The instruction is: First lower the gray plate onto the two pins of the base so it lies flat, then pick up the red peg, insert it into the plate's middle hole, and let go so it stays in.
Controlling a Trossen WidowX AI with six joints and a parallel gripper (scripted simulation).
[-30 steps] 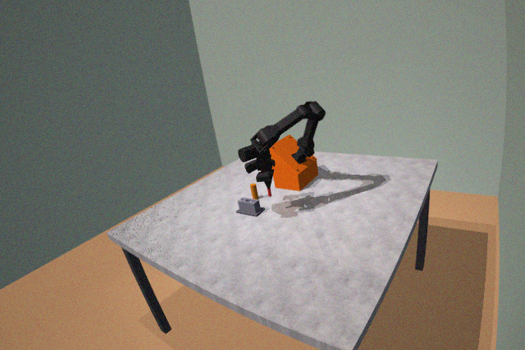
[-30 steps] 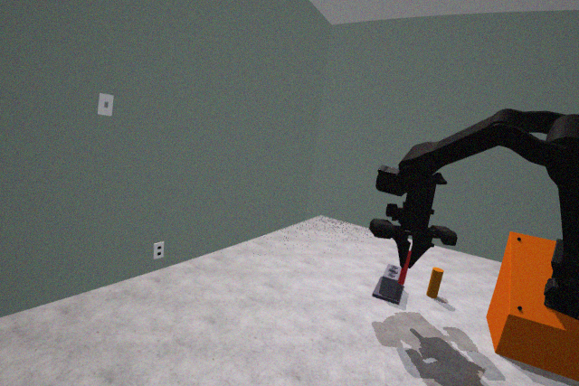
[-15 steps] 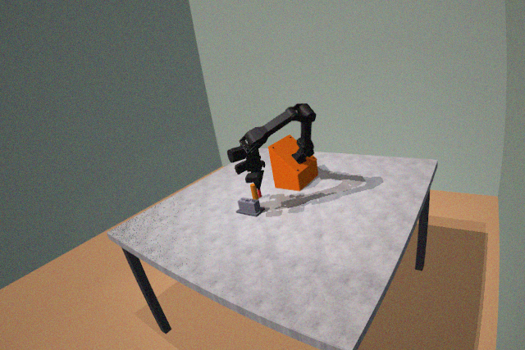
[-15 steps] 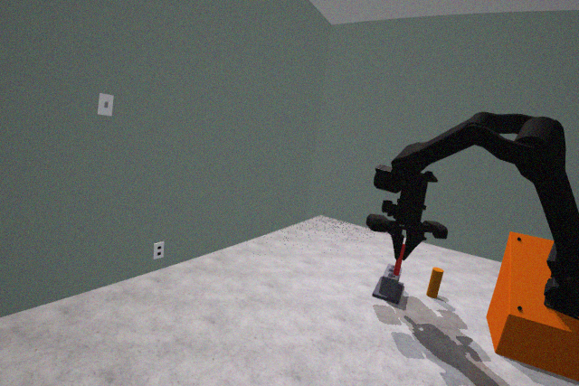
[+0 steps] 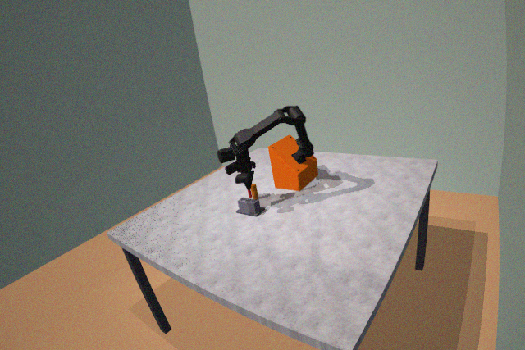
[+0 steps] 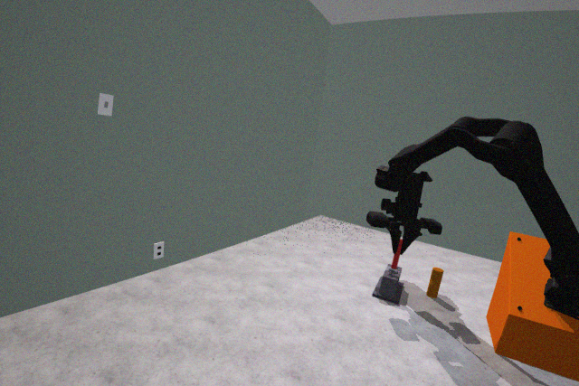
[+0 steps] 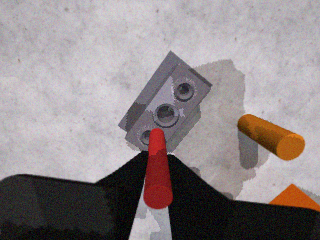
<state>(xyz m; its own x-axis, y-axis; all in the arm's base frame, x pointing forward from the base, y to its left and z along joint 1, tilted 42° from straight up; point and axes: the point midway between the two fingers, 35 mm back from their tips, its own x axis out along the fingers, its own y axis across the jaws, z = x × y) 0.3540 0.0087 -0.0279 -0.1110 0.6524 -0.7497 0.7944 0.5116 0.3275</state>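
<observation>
Right now my gripper tip is 10 mm short of the gray plate, 20 mm to the left of it and 70 mm above it. The rest, counted from my gripper tip: red peg right at my gripper tip; then gray base 10 mm ahead, 20 mm to the right, 110 mm below; then short orange peg 100 mm behind, 90 mm to the right, 80 mm below.
</observation>
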